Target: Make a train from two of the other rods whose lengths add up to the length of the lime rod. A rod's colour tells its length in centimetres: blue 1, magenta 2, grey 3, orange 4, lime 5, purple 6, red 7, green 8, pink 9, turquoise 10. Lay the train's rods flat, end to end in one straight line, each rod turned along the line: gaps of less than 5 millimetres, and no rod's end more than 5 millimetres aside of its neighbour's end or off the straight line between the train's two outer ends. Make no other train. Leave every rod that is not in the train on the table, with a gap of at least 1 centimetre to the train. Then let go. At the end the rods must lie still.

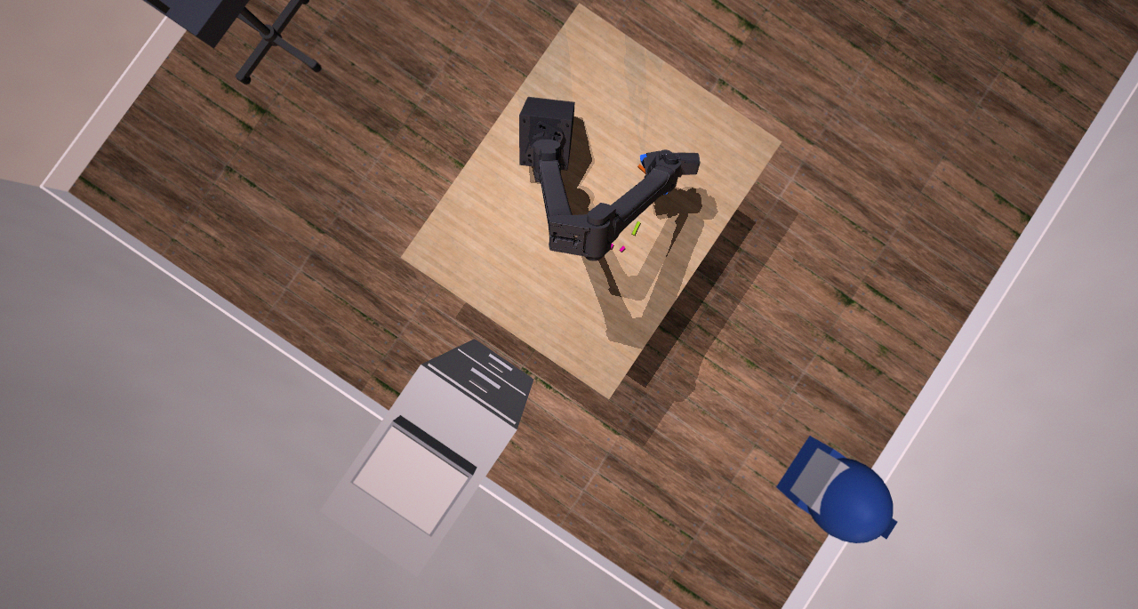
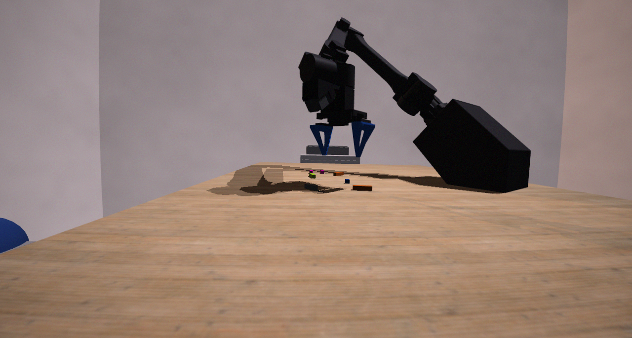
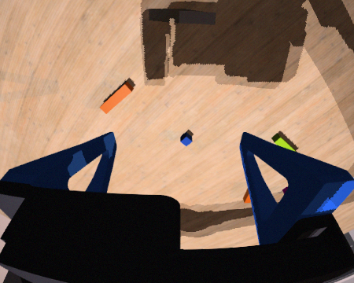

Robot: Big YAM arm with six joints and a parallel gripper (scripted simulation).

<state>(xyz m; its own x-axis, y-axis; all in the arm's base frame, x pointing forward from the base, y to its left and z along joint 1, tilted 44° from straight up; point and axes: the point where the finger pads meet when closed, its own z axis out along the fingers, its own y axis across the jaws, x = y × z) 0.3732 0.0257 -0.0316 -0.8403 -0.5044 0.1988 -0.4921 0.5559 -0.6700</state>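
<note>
Right now the blue rod is 7 cm below my hand, 4 cm behind it and 3 cm to the right of it. Also, from my hand: grey rod 8 cm ahead, 7 cm below, 3 cm to the left; then lime rod 15 cm to the right, 7 cm below, 2 cm ahead.
</note>
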